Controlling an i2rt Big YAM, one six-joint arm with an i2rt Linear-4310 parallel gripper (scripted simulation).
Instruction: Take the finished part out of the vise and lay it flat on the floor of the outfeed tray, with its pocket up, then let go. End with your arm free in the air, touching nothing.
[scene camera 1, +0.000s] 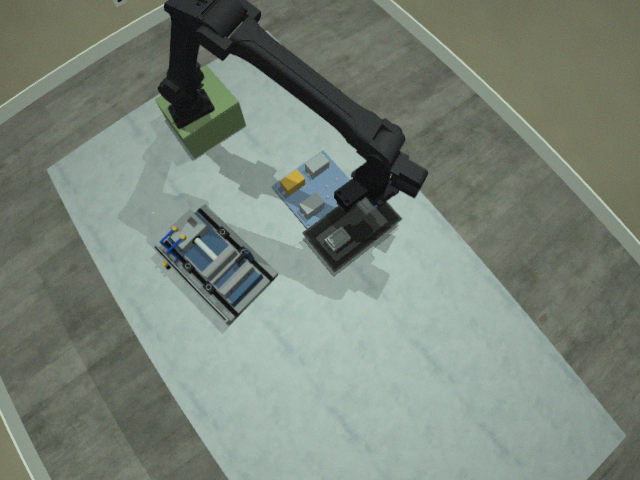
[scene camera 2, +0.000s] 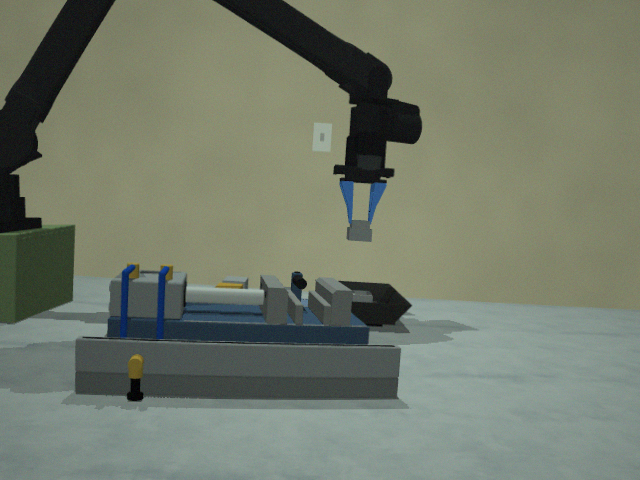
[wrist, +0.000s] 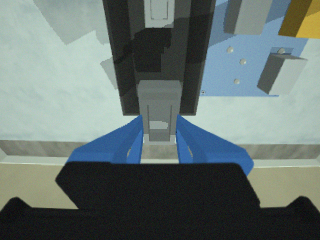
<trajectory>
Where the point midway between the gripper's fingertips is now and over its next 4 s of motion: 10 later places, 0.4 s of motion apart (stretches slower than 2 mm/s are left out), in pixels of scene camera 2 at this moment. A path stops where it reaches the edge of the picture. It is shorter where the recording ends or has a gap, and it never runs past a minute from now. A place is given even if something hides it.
My gripper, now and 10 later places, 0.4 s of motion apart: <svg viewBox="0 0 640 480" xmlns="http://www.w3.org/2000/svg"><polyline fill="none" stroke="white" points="359,224 358,229 357,239 357,248 357,260 355,272 355,278 356,279 356,280 355,283 355,285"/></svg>
</trajectory>
